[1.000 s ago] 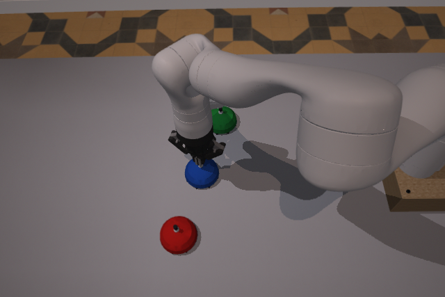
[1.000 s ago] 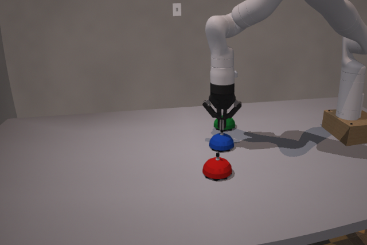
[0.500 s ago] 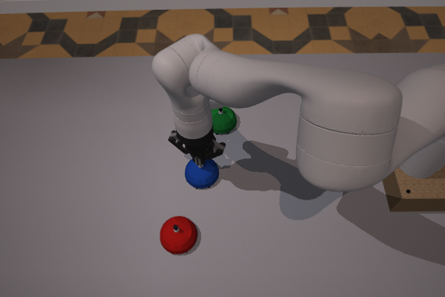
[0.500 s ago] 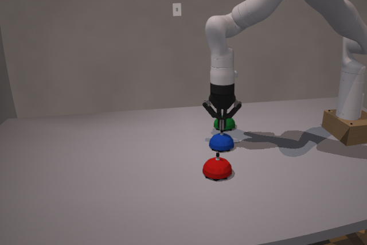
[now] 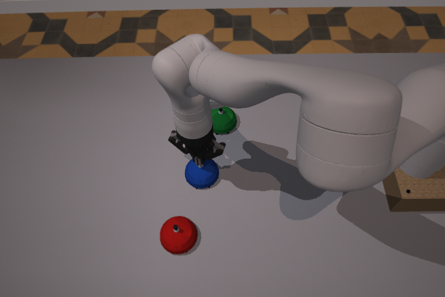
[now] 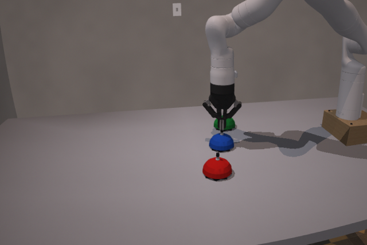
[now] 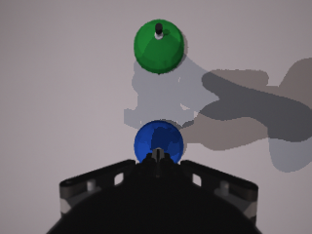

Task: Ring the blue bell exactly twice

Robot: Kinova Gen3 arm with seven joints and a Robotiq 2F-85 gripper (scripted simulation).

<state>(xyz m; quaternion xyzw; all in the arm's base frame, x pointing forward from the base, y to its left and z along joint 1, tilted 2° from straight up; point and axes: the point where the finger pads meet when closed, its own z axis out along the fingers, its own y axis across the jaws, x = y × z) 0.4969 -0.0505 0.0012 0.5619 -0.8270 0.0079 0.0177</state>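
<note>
Now: hand 40 mm above the blue bell. Also, from my hand: green bell: 150 mm to the right, 60 mm behind, 40 mm below; red bell: 150 mm to the left, 60 mm ahead, 40 mm below.
</note>
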